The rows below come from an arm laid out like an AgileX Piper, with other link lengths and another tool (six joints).
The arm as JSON. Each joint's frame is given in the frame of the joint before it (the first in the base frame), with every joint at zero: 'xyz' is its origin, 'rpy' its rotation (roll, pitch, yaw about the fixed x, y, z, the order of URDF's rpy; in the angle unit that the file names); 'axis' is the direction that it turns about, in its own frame. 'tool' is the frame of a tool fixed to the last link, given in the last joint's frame.
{
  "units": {
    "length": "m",
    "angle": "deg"
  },
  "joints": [
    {
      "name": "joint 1",
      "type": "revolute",
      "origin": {
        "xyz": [
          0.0,
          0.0,
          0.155
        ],
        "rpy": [
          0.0,
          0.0,
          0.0
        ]
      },
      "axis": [
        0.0,
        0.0,
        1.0
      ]
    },
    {
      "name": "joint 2",
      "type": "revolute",
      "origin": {
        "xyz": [
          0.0,
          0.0,
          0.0
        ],
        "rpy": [
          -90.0,
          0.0,
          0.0
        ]
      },
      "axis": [
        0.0,
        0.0,
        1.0
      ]
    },
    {
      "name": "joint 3",
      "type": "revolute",
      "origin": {
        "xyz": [
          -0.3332,
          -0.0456,
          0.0
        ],
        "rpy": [
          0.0,
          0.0,
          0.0
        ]
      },
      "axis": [
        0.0,
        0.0,
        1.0
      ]
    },
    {
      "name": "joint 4",
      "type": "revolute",
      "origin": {
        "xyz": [
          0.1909,
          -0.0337,
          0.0
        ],
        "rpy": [
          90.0,
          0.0,
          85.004
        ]
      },
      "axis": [
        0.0,
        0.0,
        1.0
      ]
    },
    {
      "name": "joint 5",
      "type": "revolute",
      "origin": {
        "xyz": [
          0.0,
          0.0,
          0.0
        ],
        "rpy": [
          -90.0,
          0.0,
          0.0
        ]
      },
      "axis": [
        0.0,
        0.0,
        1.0
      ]
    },
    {
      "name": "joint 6",
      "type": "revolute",
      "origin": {
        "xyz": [
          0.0,
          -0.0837,
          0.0
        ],
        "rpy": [
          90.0,
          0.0,
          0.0
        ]
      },
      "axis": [
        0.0,
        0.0,
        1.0
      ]
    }
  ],
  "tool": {
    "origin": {
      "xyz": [
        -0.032,
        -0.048,
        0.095
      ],
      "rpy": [
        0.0,
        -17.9,
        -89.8
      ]
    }
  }
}
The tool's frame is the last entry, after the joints.
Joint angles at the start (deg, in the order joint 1, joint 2, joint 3, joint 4, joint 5, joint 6): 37.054, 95.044, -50.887, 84.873, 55.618, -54.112
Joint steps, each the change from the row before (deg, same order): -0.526, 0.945, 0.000, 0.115, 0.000, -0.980; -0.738, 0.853, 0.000, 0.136, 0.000, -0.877; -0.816, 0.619, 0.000, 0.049, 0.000, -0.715; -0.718, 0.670, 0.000, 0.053, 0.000, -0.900; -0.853, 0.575, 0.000, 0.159, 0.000, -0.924; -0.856, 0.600, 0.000, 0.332, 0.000, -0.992; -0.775, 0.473, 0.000, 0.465, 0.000, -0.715; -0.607, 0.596, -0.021, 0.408, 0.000, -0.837; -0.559, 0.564, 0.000, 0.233, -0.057, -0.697; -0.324, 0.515, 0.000, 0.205, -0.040, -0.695; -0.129, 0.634, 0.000, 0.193, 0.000, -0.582; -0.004, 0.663, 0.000, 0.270, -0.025, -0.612; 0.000, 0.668, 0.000, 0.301, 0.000, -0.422; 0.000, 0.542, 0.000, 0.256, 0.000, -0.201; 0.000, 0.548, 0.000, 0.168, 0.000, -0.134
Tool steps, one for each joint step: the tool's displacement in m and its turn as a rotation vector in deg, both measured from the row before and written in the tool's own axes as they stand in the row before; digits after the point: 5 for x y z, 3 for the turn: 0.00618, -0.00252, -0.00107, 0.063, 0.365, 0.065; 0.00609, -0.00312, -0.00233, 0.329, 0.399, 0.117; 0.00501, -0.00311, -0.00316, 0.433, 0.404, 0.037; 0.00505, -0.00288, -0.00257, 0.274, 0.379, -0.100; 0.00465, -0.00349, -0.00342, 0.501, 0.355, -0.154; 0.00464, -0.00378, -0.00338, 0.621, 0.290, -0.138; 0.00375, -0.00356, -0.00319, 0.777, 0.183, 0.035; 0.00411, -0.00304, -0.00214, 0.513, 0.175, -0.031; 0.00427, -0.00243, -0.00213, 0.391, 0.279, 0.021; 0.00347, -0.00161, -0.00093, 0.154, 0.183, -0.065; 0.00379, -0.00067, 0.00034, -0.048, 0.109, 0.126; 0.00369, -0.00042, 0.00103, -0.102, 0.065, 0.126; 0.00374, -0.00023, 0.00107, -0.031, 0.033, 0.324; 0.00311, -0.00008, 0.00084, 0.030, 0.024, 0.401; 0.00326, 0.00015, 0.00081, -0.028, 0.059, 0.442
